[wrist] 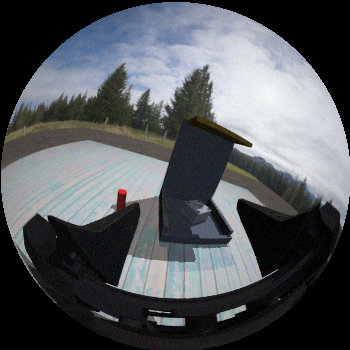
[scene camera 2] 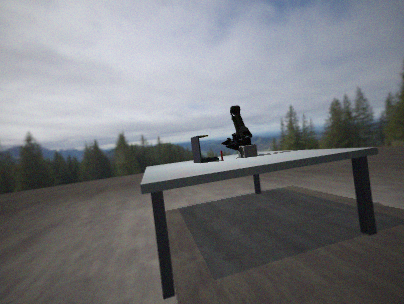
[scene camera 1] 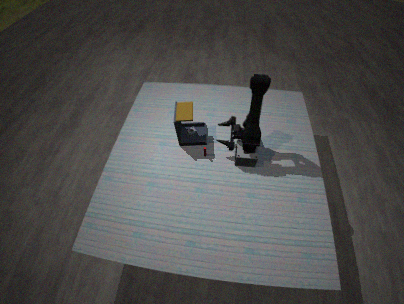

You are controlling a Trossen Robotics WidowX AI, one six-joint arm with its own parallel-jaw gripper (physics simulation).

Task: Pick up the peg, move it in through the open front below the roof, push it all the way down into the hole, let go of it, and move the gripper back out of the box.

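Places are measured from the arm's base along level axes (x up, y back, z right), in centimetres.
Where they show: gripper, fingertip midpoint: [wrist: 189,206] [scene camera 2: 223,145] [scene camera 1: 216,132]; arm's base at its link origin: [scene camera 2: 247,145] [scene camera 1: 249,148].
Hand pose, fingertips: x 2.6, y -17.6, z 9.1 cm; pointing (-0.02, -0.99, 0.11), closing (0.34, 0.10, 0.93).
Note:
Each offset is from my fingertips to the centre of the thing. "*": to the spot under its first point.
A red peg @[dz -7.6, dx -8.4, dy -6.8 cm] [scene camera 1: 204,151] [scene camera 2: 222,156] [wrist: 121,199] stands upright on the table, beside the box and apart from it. The dark box @[dz +7.6, dx -1.2, dy -14.8 cm] [scene camera 1: 182,134] [scene camera 2: 197,150] [wrist: 197,167] has a tall back wall, low side rims and a yellow roof @[* dz +6.9, dx +10.0, dy -17.8 cm] [scene camera 1: 184,111] [wrist: 220,131]; its front faces the arm. A small grey block @[dz +8.5, dx -10.0, dy -15.6 cm] [wrist: 196,210] lies on the box floor, partly in shadow; its hole is hard to make out. My gripper [scene camera 1: 223,132] [wrist: 189,206] is open and empty, in front of the box and apart from it. In the wrist view the peg shows behind the left finger, which hides its foot.
The arm's grey base [scene camera 1: 246,159] [scene camera 2: 248,151] stands on the table [scene camera 1: 200,220] [scene camera 2: 260,168], to the right of the box in both scene views. The box's yellow roof overhangs from the top of its back wall. Shadows fall around the box and the base.

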